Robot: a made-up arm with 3 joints. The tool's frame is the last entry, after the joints.
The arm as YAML. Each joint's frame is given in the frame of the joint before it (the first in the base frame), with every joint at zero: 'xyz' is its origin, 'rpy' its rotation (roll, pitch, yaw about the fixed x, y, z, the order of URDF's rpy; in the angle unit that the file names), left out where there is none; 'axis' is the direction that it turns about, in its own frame. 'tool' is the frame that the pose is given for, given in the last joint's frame.
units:
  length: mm
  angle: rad
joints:
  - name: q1
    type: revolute
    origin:
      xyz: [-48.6, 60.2, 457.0]
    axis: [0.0, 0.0, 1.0]
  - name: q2
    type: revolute
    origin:
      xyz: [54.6, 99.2, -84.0]
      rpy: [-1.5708, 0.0, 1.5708]
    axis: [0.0, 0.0, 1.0]
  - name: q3
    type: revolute
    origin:
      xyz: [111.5, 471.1, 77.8]
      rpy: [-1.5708, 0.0, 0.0]
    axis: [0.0, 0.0, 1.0]
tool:
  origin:
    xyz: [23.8, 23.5, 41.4]
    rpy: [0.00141, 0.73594, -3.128]
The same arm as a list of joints. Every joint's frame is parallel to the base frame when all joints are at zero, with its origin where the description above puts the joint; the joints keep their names.
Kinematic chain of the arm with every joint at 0, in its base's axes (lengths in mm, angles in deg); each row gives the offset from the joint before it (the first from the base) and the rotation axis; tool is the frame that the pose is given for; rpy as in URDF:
q1: xyz -48.6 60.2 457 axis +z
q2: xyz 54.6 99.2 -84 axis -x
q3: xyz -77.8 111.5 -471.1 axis -z
tool: xyz 23.5 23.8 -41.4 rpy -179.92 -42.17 -90.78

